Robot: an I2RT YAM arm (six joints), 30 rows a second.
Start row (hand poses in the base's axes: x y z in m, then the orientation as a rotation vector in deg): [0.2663 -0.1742 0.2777 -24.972 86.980 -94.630]
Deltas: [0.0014 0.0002 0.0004 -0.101 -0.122 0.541]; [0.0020 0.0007 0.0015 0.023 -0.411 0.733]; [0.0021 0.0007 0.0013 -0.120 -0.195 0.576]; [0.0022 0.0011 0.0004 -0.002 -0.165 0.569]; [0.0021 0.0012 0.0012 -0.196 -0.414 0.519]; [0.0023 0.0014 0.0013 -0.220 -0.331 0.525]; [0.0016 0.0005 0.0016 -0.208 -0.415 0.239]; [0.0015 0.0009 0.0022 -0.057 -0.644 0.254]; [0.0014 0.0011 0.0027 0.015 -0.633 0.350]
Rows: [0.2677 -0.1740 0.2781 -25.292 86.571 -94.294]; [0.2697 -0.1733 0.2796 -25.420 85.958 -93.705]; [0.2718 -0.1726 0.2809 -25.708 85.466 -93.355]; [0.2740 -0.1715 0.2813 -25.950 85.088 -92.914]; [0.2761 -0.1703 0.2825 -26.048 84.403 -92.670]; [0.2784 -0.1689 0.2838 -26.235 83.760 -92.438]; [0.2800 -0.1684 0.2854 -26.152 83.190 -92.421]; [0.2815 -0.1675 0.2876 -25.794 82.556 -92.274]; [0.2829 -0.1664 0.2903 -25.468 81.943 -91.993]
